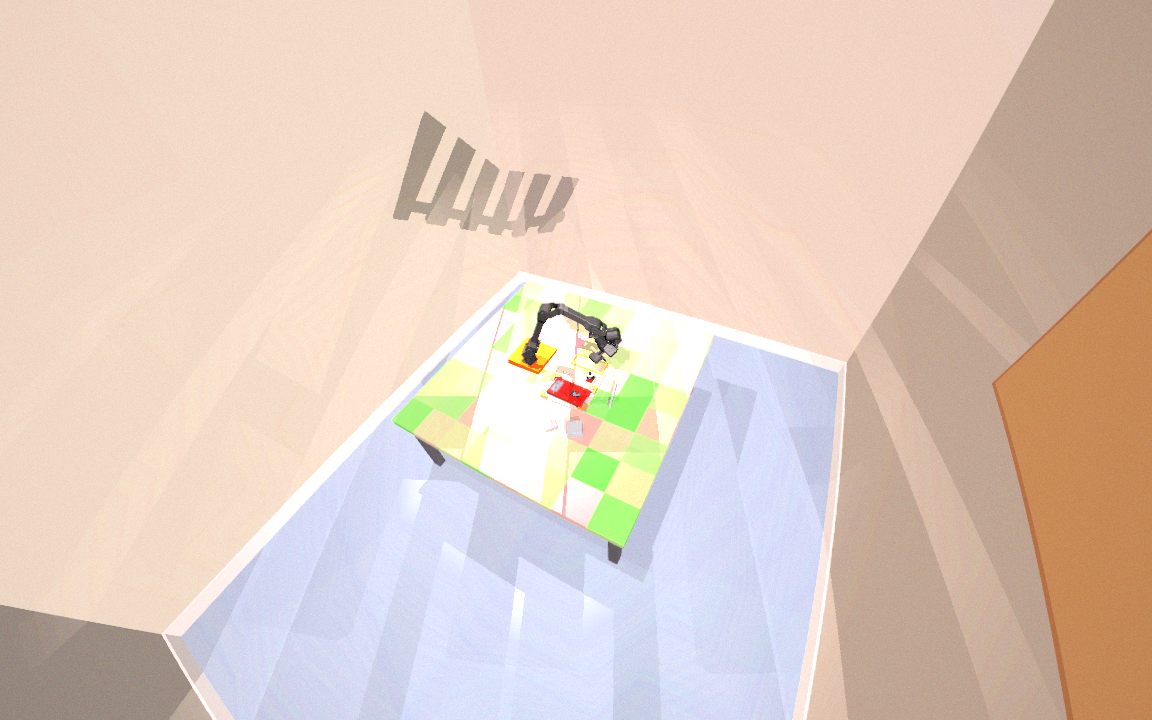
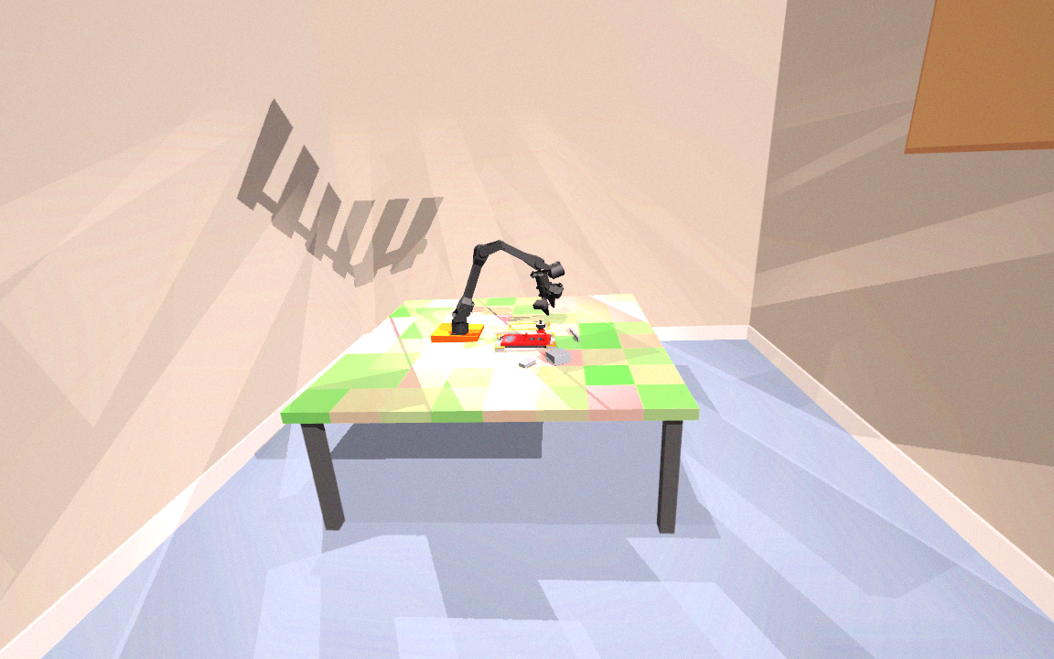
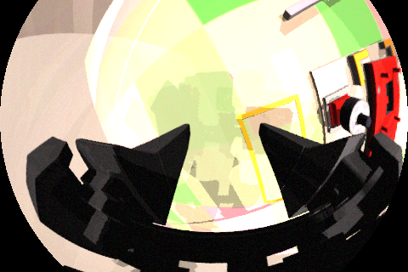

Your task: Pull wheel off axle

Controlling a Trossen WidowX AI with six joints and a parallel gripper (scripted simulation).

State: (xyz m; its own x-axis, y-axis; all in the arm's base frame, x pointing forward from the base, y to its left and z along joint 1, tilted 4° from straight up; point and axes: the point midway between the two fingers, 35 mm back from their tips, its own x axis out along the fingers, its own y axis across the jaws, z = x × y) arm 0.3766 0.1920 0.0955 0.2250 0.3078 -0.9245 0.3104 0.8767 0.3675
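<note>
Now: the dark wheel 15 cm to the right of my gripper tip, 3 cm behind it and 2 cm below it. Round my gripper tip: thin pale stick: 18 cm to the right, 12 cm ahead, 5 cm below.
</note>
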